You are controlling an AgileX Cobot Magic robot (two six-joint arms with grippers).
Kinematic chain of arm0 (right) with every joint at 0, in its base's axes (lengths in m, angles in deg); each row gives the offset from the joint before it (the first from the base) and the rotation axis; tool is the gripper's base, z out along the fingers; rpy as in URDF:
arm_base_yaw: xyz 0 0 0.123 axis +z
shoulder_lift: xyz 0 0 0 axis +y
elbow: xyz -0.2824 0 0.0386 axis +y
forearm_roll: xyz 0.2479 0 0.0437 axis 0.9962 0 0.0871
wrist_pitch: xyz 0 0 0 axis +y
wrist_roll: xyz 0.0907 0 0.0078 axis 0.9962 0 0.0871
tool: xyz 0 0 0 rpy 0 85 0
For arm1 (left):
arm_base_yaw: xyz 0 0 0.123 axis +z
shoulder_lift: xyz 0 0 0 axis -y
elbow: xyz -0.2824 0 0.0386 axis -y
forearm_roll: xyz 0.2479 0 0.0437 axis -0.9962 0 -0.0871
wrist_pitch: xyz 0 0 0 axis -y
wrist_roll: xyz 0.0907 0 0.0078 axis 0.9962 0 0.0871
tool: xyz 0 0 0 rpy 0 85 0
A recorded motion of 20 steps. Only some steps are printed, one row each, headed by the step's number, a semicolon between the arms.
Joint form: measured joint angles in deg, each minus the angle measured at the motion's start. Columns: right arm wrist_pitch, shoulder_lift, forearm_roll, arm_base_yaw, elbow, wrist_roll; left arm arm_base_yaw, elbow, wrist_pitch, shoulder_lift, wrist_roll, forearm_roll.
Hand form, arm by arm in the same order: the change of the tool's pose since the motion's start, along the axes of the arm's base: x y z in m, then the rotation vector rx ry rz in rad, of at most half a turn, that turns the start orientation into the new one. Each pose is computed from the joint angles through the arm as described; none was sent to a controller.
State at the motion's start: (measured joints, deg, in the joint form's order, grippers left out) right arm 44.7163 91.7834 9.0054 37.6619 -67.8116 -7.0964; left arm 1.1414 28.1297 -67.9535 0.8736 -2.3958 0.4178
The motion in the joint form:
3: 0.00 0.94 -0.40 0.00 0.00 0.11; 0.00 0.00 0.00 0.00 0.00 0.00
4: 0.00 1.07 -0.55 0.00 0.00 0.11; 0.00 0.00 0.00 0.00 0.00 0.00
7: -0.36 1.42 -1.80 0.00 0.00 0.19; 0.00 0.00 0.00 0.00 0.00 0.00
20: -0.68 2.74 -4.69 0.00 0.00 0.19; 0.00 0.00 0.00 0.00 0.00 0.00
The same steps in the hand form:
3: 0.0020 0.0010 -0.0055 -0.0147 0.0096 0.0006; 0.0000 0.0000 0.0000 0.0000 0.0000 0.0000
4: 0.0024 0.0011 -0.0063 -0.0180 0.0099 0.0015; 0.0000 0.0000 0.0000 0.0000 0.0000 0.0000
7: 0.0042 0.0007 -0.0083 -0.0340 -0.0024 0.0068; 0.0000 0.0000 0.0000 0.0000 0.0000 0.0000
20: 0.0088 0.0001 -0.0162 -0.0822 -0.0176 0.0242; 0.0000 0.0000 0.0000 0.0000 0.0000 0.0000

